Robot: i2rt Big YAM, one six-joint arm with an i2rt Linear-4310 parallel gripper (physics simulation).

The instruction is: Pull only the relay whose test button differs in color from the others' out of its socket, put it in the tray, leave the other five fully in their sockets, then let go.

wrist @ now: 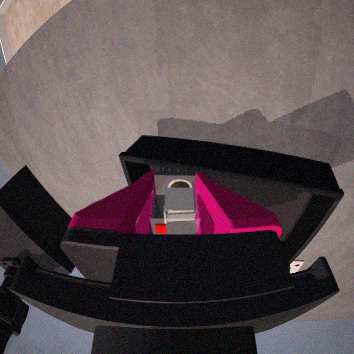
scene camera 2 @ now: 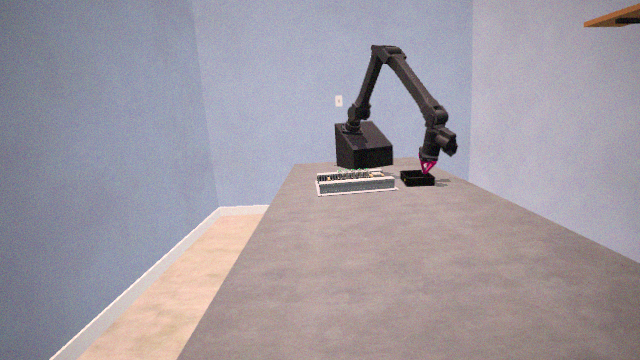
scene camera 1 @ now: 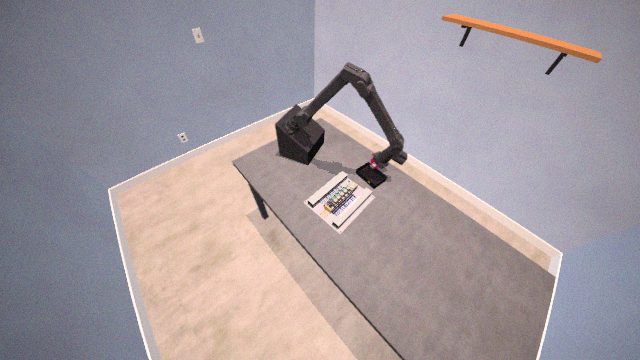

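Where they show: gripper, fingertip midpoint: (wrist: 174, 177) (scene camera 2: 424, 172) (scene camera 1: 372, 166); arm's base, link origin: (scene camera 2: 351, 130) (scene camera 1: 292, 126).
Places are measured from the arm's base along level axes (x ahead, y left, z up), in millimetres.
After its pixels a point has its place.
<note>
My gripper (scene camera 1: 373, 164) {y 271, x 464, z -176 mm} (scene camera 2: 425, 172) {y 271, x 464, z -176 mm} (wrist: 174, 177) {y 271, x 464, z -176 mm} is shut on a clear-cased grey relay (wrist: 180, 200) {y 276, x 478, z -152 mm} with a red test button, seen between the magenta fingers in the wrist view. The fingertips are low at the black tray (scene camera 1: 365, 179) {y 170, x 496, z -194 mm} (scene camera 2: 417, 183) {y 205, x 575, z -198 mm} (wrist: 235, 157) {y 280, x 504, z -193 mm}, about at its rim or just inside; the relay's lower end is hidden, so contact with the tray floor cannot be told. A row of relays (scene camera 1: 341, 196) {y -56, x 500, z -157 mm} (scene camera 2: 352, 172) {y -51, x 504, z -150 mm} with green marks on top stands in sockets on the white panel (scene camera 1: 341, 230) {y -180, x 627, z -207 mm}. Their exact seating is too small to tell.
Two long pale ducts (scene camera 1: 327, 189) {y -75, x 410, z -167 mm} (scene camera 1: 352, 208) {y -62, x 588, z -167 mm} flank the socket row, beside the tray. The arm's black base block (scene camera 1: 300, 142) {y -15, x 99, z -55 mm} (scene camera 2: 364, 150) {y 54, x 135, z -106 mm} stands at the far end of the grey table (scene camera 1: 425, 250) {y 54, x 982, z -210 mm} (scene camera 2: 375, 260) {y -69, x 1156, z -210 mm}. An orange shelf (scene camera 1: 522, 36) is on the wall.
</note>
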